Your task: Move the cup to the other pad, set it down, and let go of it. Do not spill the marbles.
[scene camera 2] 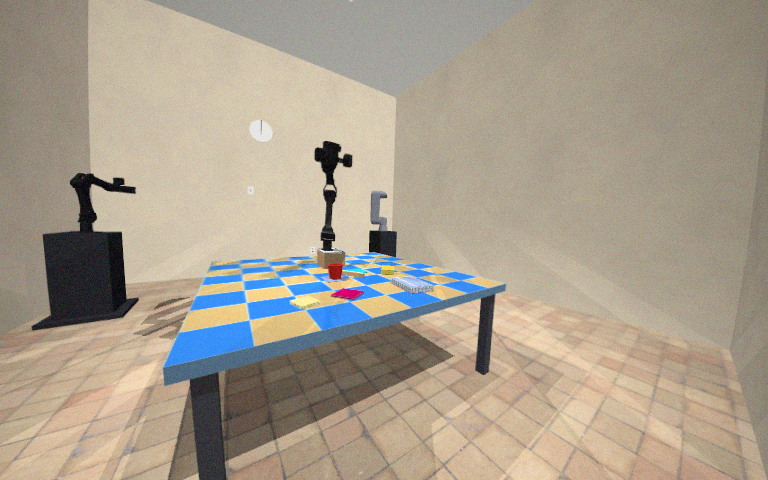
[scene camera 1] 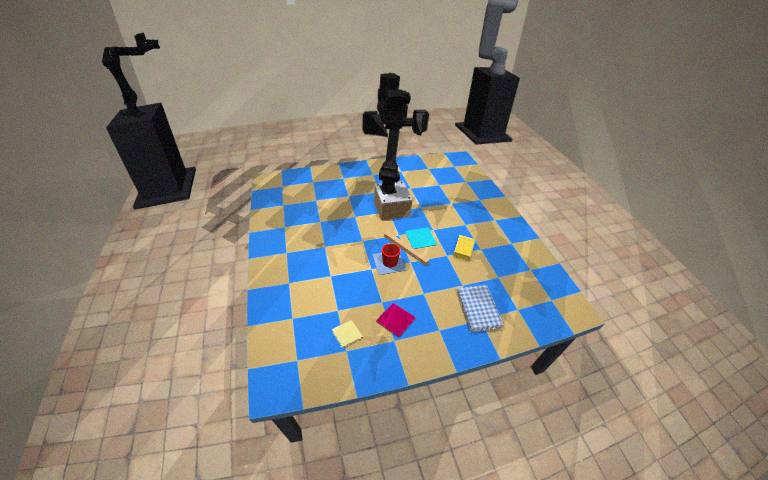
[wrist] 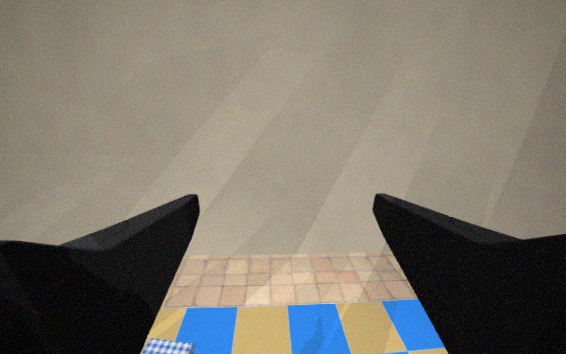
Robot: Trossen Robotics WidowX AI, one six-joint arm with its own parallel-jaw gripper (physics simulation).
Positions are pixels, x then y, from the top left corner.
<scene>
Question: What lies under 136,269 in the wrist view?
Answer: The gripper.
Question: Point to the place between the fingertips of the gripper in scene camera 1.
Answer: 404,134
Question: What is the gripper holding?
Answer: Nothing.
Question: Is the gripper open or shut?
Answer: Open.
</scene>
